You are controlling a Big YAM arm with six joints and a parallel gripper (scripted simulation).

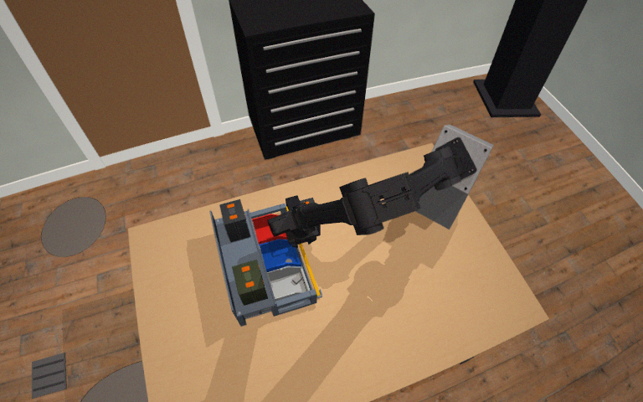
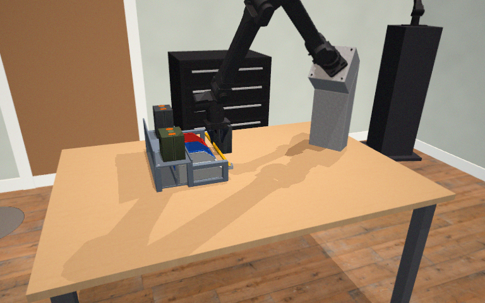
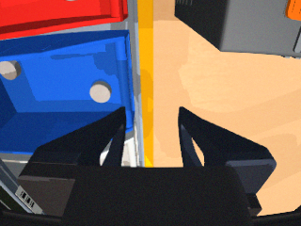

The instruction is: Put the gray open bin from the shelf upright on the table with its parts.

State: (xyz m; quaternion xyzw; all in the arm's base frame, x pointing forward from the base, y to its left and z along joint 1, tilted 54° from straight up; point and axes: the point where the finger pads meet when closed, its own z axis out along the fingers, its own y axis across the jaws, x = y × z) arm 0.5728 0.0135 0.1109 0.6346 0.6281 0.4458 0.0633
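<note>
My gripper is now 3 cm above the yellow bar. From my hand the other things lie so: blue bin (10 cm ahead, 3 cm to the left, 5 cm below); then gray open bin (8 cm ahead, 14 cm to the left, 5 cm below); then red bin (13 cm ahead, 8 cm to the right, 5 cm below).
</note>
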